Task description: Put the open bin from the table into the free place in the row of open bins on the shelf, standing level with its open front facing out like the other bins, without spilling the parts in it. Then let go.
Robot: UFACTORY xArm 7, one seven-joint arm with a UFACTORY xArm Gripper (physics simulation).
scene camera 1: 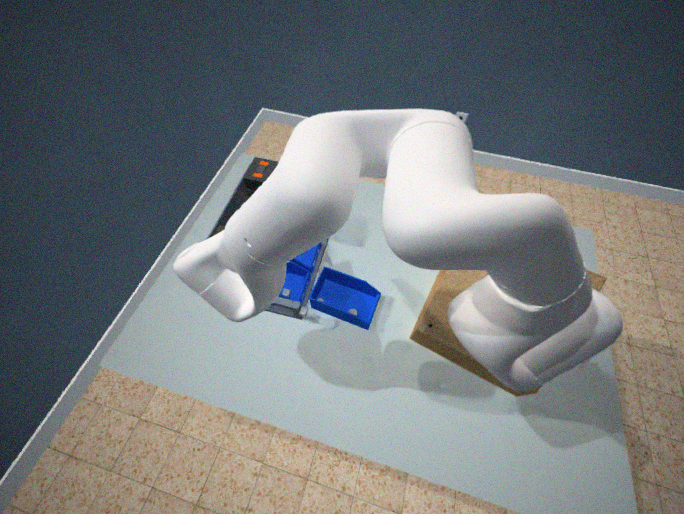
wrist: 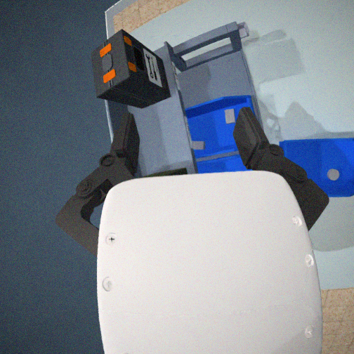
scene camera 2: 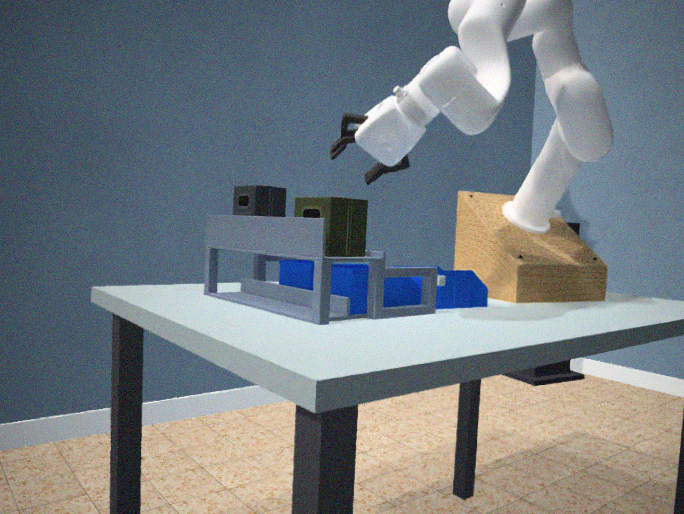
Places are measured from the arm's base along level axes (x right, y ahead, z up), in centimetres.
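Pixels of known places: gripper, fingertip midpoint: (scene camera 2: 348, 167); arm's base, link origin: (scene camera 2: 525, 218).
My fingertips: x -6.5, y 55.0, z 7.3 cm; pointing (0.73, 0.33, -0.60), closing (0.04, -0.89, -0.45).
For each thing: its top centre in the pictures, then the offset to it from my fingertips. "spot": a spot on its surface instead.
- open blue bin, surface spot: (scene camera 2: 463, 288) spot: dx -10.3, dy -21.6, dz -22.6 cm
- grey shelf, surface spot: (scene camera 2: 263, 234) spot: dx -4.9, dy +18.8, dz -13.4 cm
- dark box with orange latches, top centre: (scene camera 2: 260, 186) (scene camera 1: 261, 168) dx +10.8, dy +14.1, dz -4.1 cm
- green box, top centre: (scene camera 2: 331, 197) dx -11.9, dy +9.7, dz -6.6 cm
The open blue bin (scene camera 1: 345, 295) (scene camera 2: 463, 288) (wrist: 345, 150) stands upright on the table beside the shelf's front; small parts show inside it. The grey shelf (scene camera 2: 263, 234) (wrist: 155, 125) holds two blue bins side by side in its lower row, a nearer one (wrist: 225, 164) and a farther one (wrist: 215, 125), with small parts in them. The free place (wrist: 210, 82) is the bare stretch between the farther bin and the end rail. My gripper (scene camera 2: 351, 167) (wrist: 186, 121) is open and empty, high above the shelf. In scene camera 1 the arm hides it and much of the shelf.
A dark box with orange latches (scene camera 1: 259, 170) (scene camera 2: 259, 200) (wrist: 125, 70) stands on the shelf's upper level, near the free-place end. A green box (scene camera 2: 345, 226) stands farther along that level. The arm's wooden base (scene camera 1: 436, 309) (scene camera 2: 558, 281) stands beyond the table bin.
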